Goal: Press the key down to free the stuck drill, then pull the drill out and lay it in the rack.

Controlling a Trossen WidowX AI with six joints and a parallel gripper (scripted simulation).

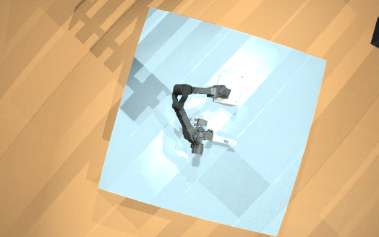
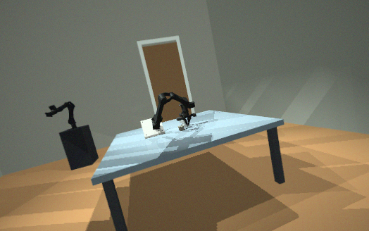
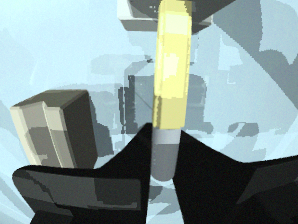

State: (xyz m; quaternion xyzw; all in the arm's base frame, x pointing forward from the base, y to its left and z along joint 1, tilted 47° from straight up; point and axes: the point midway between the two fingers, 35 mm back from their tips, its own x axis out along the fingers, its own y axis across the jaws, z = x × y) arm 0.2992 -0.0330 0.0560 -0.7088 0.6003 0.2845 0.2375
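The drill lies 50 mm to the left of my gripper tip, 30 mm above it and 10 mm behind it. Also, from my gripper tip: pale grey holder block (150 mm to the left, 20 mm behind, 20 mm above); then dark stub (180 mm to the left, 30 mm above, 20 mm behind).
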